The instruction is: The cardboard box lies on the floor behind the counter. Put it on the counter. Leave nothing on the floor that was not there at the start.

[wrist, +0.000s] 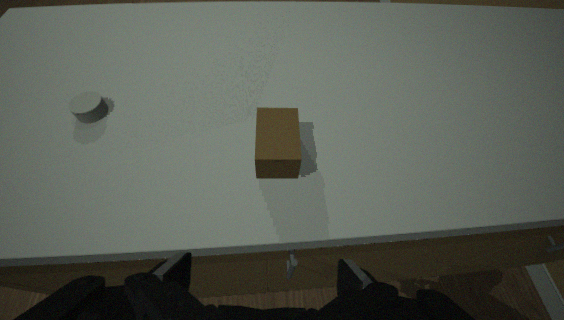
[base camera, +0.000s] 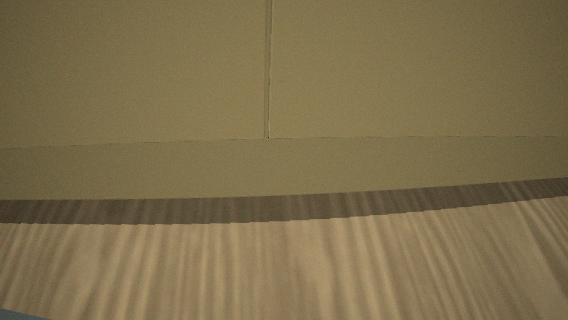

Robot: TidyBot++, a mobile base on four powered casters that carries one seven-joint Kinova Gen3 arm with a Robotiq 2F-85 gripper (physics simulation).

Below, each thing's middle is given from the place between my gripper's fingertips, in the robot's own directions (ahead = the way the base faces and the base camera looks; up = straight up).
Right now the cardboard box [wrist: 277, 146] is 20 cm ahead of my hand and 14 cm below it. From my hand the other things lie so: small grey cylinder [wrist: 88, 107]: 26 cm ahead, 31 cm to the left, 16 cm below.
